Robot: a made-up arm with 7 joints.
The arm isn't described. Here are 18 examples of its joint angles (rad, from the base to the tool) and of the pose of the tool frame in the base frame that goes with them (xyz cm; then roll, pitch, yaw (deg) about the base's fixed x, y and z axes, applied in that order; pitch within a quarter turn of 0, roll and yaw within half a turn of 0).
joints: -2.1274 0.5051 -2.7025 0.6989 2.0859 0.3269 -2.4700
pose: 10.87 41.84 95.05 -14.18 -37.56 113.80
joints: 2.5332 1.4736 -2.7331 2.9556 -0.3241 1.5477 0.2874
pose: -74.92 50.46 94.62 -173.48 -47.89 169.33
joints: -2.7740 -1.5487 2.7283 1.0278 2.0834 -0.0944 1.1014
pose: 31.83 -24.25 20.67 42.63 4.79 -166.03
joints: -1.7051 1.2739 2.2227 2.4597 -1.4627 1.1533 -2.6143
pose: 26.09 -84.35 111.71 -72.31 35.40 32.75
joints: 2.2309 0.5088 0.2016 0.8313 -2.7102 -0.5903 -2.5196
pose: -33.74 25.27 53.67 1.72 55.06 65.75
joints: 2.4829 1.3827 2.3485 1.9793 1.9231 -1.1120 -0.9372
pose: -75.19 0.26 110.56 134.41 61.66 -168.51
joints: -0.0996 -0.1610 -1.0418 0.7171 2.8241 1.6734 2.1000
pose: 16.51 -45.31 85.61 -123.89 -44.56 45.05
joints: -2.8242 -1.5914 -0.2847 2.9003 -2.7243 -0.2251 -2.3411
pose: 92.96 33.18 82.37 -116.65 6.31 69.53
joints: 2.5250 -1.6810 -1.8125 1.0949 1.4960 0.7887 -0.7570
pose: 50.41 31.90 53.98 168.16 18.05 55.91
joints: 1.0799 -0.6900 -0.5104 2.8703 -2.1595 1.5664 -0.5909
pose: -19.72 -58.05 145.92 -9.47 -28.87 -70.28
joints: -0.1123 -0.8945 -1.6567 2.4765 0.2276 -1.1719 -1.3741
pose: -77.12 -11.68 122.69 95.79 -52.62 74.95
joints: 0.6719 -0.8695 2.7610 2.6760 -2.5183 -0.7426 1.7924
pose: -75.86 -42.54 109.03 -35.32 -16.31 -97.56
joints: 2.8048 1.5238 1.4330 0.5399 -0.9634 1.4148 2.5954
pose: -6.65 -38.28 58.38 -40.72 38.25 115.75
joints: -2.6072 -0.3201 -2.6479 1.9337 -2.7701 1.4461 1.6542
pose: 54.35 48.13 125.24 176.62 -61.76 173.88
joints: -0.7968 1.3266 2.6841 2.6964 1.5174 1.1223 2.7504
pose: 69.83 -55.44 113.58 141.54 -12.29 -175.13
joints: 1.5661 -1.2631 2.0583 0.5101 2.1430 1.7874 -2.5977
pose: -39.16 -9.40 49.81 22.46 -9.36 -101.42
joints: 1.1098 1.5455 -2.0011 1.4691 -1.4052 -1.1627 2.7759
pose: 62.83 15.75 91.36 12.88 -16.47 -21.68
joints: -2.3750 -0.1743 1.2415 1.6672 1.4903 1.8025 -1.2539
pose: 38.52 -43.60 127.04 36.15 -36.80 13.81
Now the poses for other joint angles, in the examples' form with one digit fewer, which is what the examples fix.
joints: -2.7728 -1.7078 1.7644 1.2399 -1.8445 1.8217 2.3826
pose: 53.5 -46.4 66.5 -152.1 -12.4 54.7
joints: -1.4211 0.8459 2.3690 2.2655 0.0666 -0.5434 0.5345
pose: 38.3 -41.7 148.6 177.2 4.0 -72.8
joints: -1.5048 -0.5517 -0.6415 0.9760 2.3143 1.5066 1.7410
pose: -28.9 -29.3 114.5 -151.7 -8.0 -12.7
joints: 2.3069 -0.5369 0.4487 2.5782 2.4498 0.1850 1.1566
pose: 9.6 -26.2 166.8 168.9 -22.8 -158.8
